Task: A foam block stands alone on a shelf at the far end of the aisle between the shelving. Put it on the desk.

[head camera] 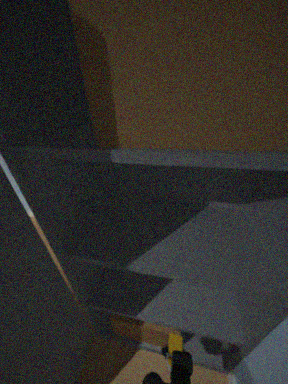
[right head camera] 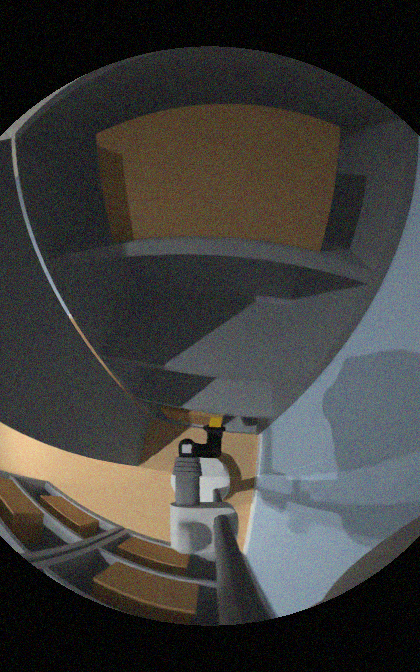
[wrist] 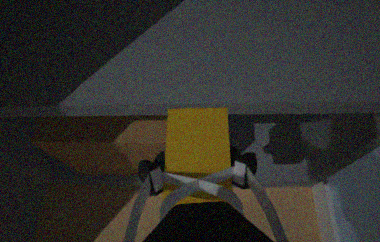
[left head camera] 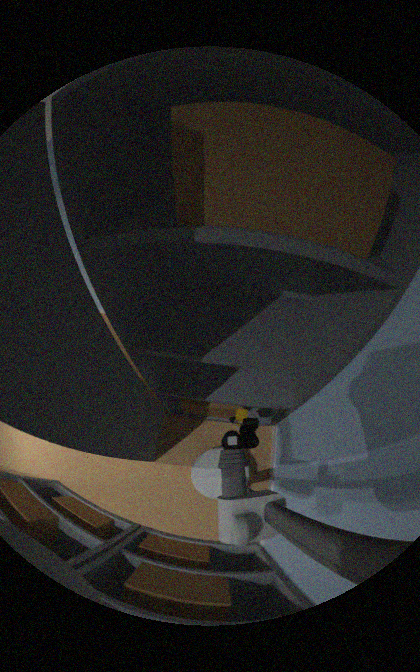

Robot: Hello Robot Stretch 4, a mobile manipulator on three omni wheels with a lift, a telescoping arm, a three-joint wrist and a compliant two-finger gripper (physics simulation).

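Places are measured from the robot's base along level axes (x right, y back, z down), in centimetres.
Pixels of known places: gripper, fingertip midpoint: (wrist: 197, 162).
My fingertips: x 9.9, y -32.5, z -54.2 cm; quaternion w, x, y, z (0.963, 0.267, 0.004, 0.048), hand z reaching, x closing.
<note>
Behind a point stands the place of what it marks.
The yellow foam block (head camera: 175, 342) {x 10.2, y -34.3, z -58.0 cm} (left head camera: 241, 414) (right head camera: 216, 421) (wrist: 198, 140) {x 10.3, y -33.4, z -58.0 cm} is between the two fingertips in the wrist view. My gripper (wrist: 197, 162) {x 9.9, y -32.5, z -54.2 cm} is shut on it, with a dark pad pressed on each side. In the wrist view the block appears in front of the front edge of a grey shelf board (wrist: 225, 60) {x 17.0, y -49.1, z -50.6 cm}. In the head view the block and the dark wrist are low, right of centre, by the lower front of the shelving. The arm is drawn in far in both side head views. The desk does not show clearly in any view.
A large brown box (head camera: 195, 75) {x 8.3, y -44.8, z -155.3 cm} (left head camera: 295, 175) (right head camera: 230, 175) stands on an upper shelf ahead. A lower brown box (head camera: 127, 327) {x -16.4, y -49.2, z -24.5 cm} sits near the floor. Shelving with several brown boxes (left head camera: 177, 585) (right head camera: 145, 587) is at the bottom of the side head views. A pale blue wall (left head camera: 385, 425) is at the right.
</note>
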